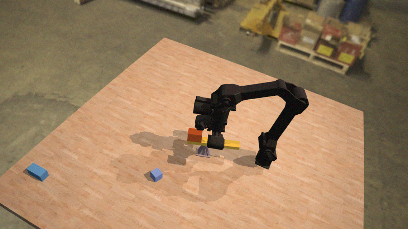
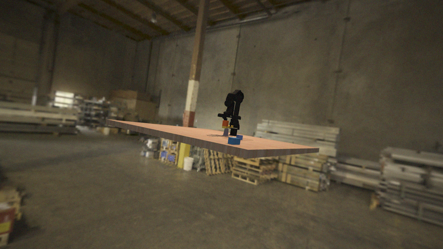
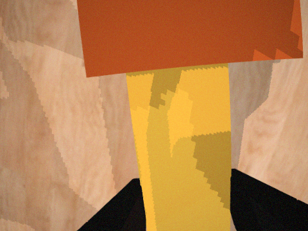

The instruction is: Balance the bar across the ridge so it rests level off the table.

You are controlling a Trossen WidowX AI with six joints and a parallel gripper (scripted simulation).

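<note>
My gripper tip is now 30 mm short of the grey ridge, 10 mm to the right of it and 40 mm above it. Round my gripper tip: small light-blue cube (140 mm ahead, 210 mm to the left, 60 mm below).
</note>
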